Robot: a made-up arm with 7 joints. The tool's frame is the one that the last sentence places.
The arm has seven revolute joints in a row. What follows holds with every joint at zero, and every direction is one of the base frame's. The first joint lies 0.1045 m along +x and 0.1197 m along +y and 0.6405 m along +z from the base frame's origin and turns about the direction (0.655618, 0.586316, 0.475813). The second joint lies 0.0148 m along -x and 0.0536 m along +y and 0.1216 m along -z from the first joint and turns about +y. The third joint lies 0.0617 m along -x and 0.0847 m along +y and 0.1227 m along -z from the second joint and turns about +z. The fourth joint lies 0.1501 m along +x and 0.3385 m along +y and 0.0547 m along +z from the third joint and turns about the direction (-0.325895, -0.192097, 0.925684). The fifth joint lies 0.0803 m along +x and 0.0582 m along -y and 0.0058 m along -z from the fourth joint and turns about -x. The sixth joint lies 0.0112 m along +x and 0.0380 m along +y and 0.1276 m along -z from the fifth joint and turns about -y. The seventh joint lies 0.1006 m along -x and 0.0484 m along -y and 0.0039 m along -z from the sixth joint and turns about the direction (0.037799, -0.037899, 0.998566). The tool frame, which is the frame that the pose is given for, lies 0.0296 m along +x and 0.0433 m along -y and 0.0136 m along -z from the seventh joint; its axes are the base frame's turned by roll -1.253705, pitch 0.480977 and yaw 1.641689 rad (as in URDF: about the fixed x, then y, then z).
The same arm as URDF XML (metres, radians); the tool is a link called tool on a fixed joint. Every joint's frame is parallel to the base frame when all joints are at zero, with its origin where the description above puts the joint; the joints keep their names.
<robot name="arm">
  <joint name="tool_joint" type="fixed">
    <parent link="link7"/>
    <child link="tool"/>
    <origin xyz="0.0296 -0.0433 -0.0136" rpy="-1.2537 0.4810 1.6417"/>
  </joint>
  <joint name="joint 7" type="continuous">
    <parent link="link6"/>
    <child link="link7"/>
    <origin xyz="-0.1006 -0.0484 -0.0039"/>
    <axis xyz="0.037799 -0.037899 0.998566"/>
  </joint>
  <joint name="joint 6" type="continuous">
    <parent link="link5"/>
    <child link="link6"/>
    <origin xyz="0.0112 0.0380 -0.1276"/>
    <axis xyz="0 -1 0"/>
  </joint>
  <joint name="joint 5" type="continuous">
    <parent link="link4"/>
    <child link="link5"/>
    <origin xyz="0.0803 -0.0582 -0.0058"/>
    <axis xyz="-1 0 0"/>
  </joint>
  <joint name="joint 4" type="continuous">
    <parent link="link3"/>
    <child link="link4"/>
    <origin xyz="0.1501 0.3385 0.0547"/>
    <axis xyz="-0.325895 -0.192097 0.925684"/>
  </joint>
  <joint name="joint 3" type="continuous">
    <parent link="link2"/>
    <child link="link3"/>
    <origin xyz="-0.0617 0.0847 -0.1227"/>
    <axis xyz="0 0 1"/>
  </joint>
  <joint name="joint 2" type="continuous">
    <parent link="link1"/>
    <child link="link2"/>
    <origin xyz="-0.0148 0.0536 -0.1216"/>
    <axis xyz="0 1 0"/>
  </joint>
  <joint name="joint 1" type="continuous">
    <parent link="base_link"/>
    <child link="link1"/>
    <origin xyz="0.1045 0.1197 0.6405"/>
    <axis xyz="0.655618 0.586316 0.475813"/>
  </joint>
  <link name="base_link"/>
  <link name="link1"/>
  <link name="link2"/>
  <link name="link3"/>
  <link name="link4"/>
  <link name="link5"/>
  <link name="link6"/>
  <link name="link7"/>
  <link name="tool"/>
</robot>

